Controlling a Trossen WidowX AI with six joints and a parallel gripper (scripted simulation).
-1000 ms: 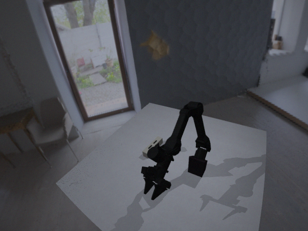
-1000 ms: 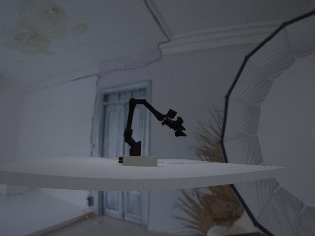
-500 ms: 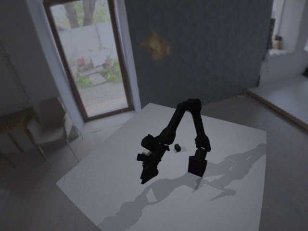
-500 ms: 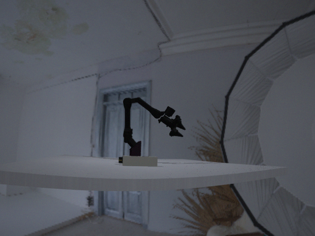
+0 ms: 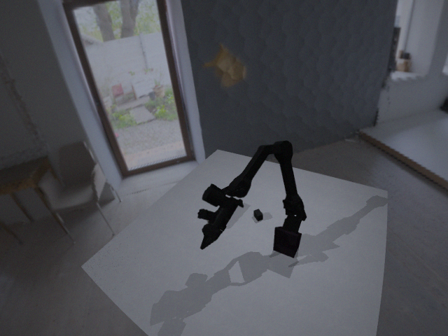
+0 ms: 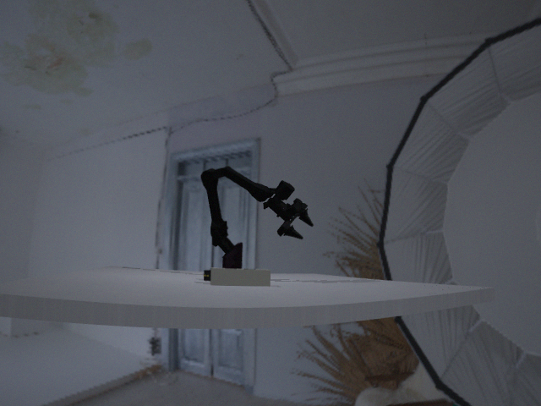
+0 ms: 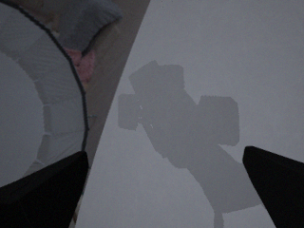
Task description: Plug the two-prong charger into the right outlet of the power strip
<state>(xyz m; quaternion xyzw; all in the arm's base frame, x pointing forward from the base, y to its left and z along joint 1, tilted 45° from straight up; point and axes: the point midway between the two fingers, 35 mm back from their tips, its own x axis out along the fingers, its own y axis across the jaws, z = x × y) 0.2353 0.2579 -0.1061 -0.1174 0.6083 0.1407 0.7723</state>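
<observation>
The black two-prong charger is 1 cm behind my gripper tip, 41 cm to the right of it and 19 cm below it.
</observation>
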